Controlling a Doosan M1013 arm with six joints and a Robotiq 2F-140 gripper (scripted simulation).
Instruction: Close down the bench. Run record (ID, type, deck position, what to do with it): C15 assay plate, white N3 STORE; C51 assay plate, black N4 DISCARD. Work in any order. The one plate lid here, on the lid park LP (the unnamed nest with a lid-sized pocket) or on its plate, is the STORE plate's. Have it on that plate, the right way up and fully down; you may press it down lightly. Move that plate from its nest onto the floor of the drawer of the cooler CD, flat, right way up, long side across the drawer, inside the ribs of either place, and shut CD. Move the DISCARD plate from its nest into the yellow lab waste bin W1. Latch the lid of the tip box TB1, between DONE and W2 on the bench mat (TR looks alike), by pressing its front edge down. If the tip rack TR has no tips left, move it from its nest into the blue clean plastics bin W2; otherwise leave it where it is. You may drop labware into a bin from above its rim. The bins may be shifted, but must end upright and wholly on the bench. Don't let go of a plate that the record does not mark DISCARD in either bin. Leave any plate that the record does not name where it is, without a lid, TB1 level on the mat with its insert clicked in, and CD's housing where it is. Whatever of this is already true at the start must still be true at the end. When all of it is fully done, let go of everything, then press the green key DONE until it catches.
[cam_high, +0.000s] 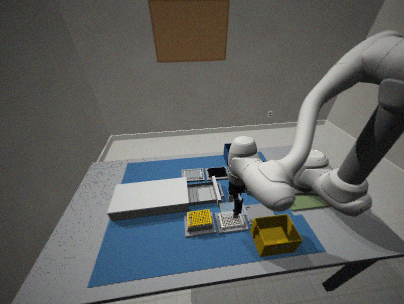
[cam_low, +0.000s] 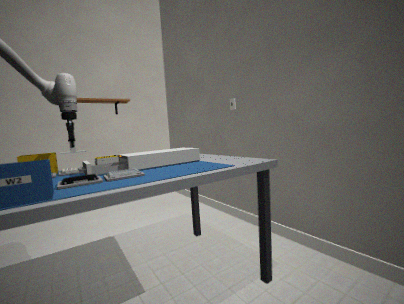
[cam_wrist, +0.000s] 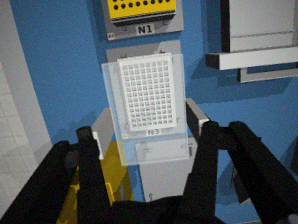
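Right now the white plate is 120 mm below my hand. Round my hand: plate lid (20 mm below); grey nest N3 (130 mm below); N1 label (130 mm below, 100 mm ahead, 10 mm to the left).
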